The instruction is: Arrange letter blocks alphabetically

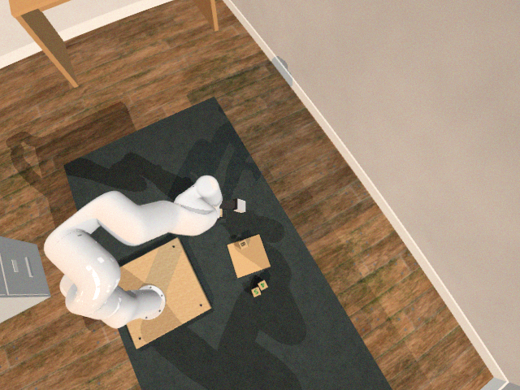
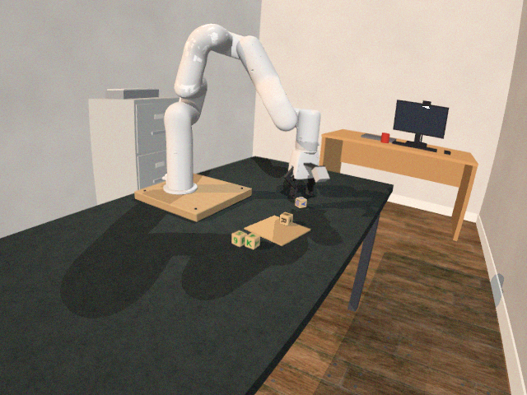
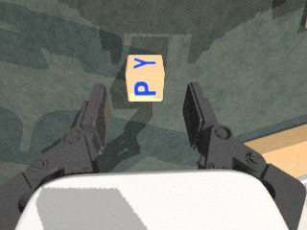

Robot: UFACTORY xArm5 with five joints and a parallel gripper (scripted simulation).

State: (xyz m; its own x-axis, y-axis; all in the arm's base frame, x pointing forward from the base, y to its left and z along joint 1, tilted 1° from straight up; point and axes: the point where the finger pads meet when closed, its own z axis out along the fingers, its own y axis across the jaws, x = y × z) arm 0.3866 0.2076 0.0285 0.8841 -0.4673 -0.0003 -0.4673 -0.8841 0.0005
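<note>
Right now my hand is 220 mm to the left of the tan mat, 50 mm above it and 30 mm short of it. Also, from my hand: green-lettered block: 360 mm to the right, 40 mm below.
</note>
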